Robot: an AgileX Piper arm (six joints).
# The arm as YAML. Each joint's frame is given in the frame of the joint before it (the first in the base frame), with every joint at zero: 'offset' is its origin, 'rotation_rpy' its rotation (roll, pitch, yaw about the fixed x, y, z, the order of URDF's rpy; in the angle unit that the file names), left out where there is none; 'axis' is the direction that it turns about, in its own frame. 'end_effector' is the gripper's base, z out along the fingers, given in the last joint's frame.
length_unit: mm
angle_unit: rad
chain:
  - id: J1
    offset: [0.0, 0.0, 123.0]
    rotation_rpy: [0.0, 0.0, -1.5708]
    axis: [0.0, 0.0, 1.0]
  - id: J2
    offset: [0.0, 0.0, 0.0]
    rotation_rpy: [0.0, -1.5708, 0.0]
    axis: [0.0, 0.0, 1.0]
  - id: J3
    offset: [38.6, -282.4, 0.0]
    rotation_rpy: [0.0, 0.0, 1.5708]
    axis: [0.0, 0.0, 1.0]
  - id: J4
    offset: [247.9, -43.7, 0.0]
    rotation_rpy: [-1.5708, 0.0, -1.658]
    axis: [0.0, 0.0, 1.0]
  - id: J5
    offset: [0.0, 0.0, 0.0]
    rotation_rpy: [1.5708, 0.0, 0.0]
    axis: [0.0, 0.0, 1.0]
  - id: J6
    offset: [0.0, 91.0, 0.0]
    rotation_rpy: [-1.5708, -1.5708, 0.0]
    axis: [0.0, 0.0, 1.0]
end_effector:
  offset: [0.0, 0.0, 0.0]
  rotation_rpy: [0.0, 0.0, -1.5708]
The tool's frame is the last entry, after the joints.
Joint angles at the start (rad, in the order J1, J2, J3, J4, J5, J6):
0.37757, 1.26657, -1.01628, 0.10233, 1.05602, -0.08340
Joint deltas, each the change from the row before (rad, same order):
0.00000, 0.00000, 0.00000, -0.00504, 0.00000, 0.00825
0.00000, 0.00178, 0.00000, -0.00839, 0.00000, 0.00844
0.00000, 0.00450, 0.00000, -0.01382, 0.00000, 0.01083
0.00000, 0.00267, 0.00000, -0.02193, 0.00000, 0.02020
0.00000, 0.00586, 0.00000, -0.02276, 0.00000, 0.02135
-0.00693, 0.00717, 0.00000, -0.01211, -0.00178, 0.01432
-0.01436, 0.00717, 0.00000, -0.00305, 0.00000, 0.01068
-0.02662, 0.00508, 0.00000, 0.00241, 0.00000, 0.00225
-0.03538, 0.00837, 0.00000, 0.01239, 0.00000, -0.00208
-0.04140, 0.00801, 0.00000, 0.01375, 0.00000, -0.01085
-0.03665, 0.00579, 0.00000, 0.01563, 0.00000, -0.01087
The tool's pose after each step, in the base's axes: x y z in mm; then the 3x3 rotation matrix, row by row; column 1 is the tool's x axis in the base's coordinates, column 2 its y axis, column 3 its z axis. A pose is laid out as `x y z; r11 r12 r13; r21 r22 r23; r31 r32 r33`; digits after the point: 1 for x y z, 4 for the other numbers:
215.3 93.7 299.9; -0.8610 -0.4181 0.2897; -0.3706 0.9057 0.2058; -0.3484 0.0699 -0.9347
215.8 93.2 299.4; -0.8635 -0.4121 0.2907; -0.3670 0.9088 0.1984; -0.3460 0.0647 -0.9360
216.9 92.4 298.2; -0.8668 -0.4049 0.2911; -0.3640 0.9127 0.1857; -0.3408 0.0550 -0.9385
218.0 91.0 297.5; -0.8716 -0.3910 0.2955; -0.3559 0.9195 0.1670; -0.3370 0.0403 -0.9406
219.6 89.7 296.0; -0.8775 -0.3761 0.2976; -0.3473 0.9262 0.1465; -0.3307 0.0252 -0.9434
221.8 87.8 294.4; -0.8846 -0.3590 0.2976; -0.3341 0.9332 0.1327; -0.3254 0.0180 -0.9454
224.3 84.8 292.6; -0.8946 -0.3365 0.2941; -0.3135 0.9415 0.1236; -0.3184 0.0183 -0.9478
227.2 79.2 291.4; -0.9052 -0.3087 0.2920; -0.2869 0.9509 0.1161; -0.3135 0.0213 -0.9493
231.0 72.5 289.4; -0.9184 -0.2741 0.2852; -0.2515 0.9611 0.1137; -0.3053 0.0327 -0.9517
234.8 64.2 287.5; -0.9294 -0.2410 0.2794; -0.2179 0.9696 0.1115; -0.2978 0.0428 -0.9537
237.6 57.0 286.2; -0.9378 -0.2118 0.2752; -0.1871 0.9758 0.1133; -0.2925 0.0548 -0.9547

